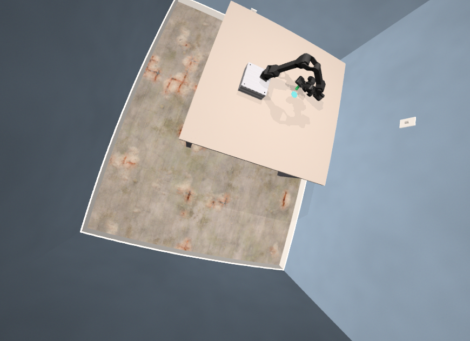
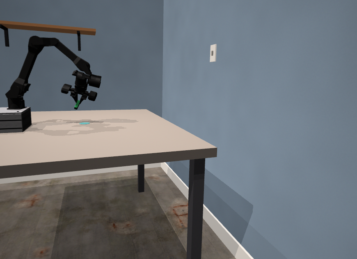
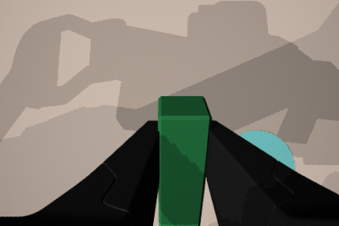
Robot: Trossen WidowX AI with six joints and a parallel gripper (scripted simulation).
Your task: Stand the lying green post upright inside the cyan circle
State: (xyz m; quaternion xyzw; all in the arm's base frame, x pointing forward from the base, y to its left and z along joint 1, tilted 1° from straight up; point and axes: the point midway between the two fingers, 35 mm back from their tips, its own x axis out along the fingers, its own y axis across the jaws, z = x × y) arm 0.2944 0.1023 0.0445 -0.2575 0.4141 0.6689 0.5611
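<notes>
Now: the green post 1 cm behind my hand and 4 cm below it. Also, from my hand: cyan circle 3 cm ahead, 15 cm below.
</notes>
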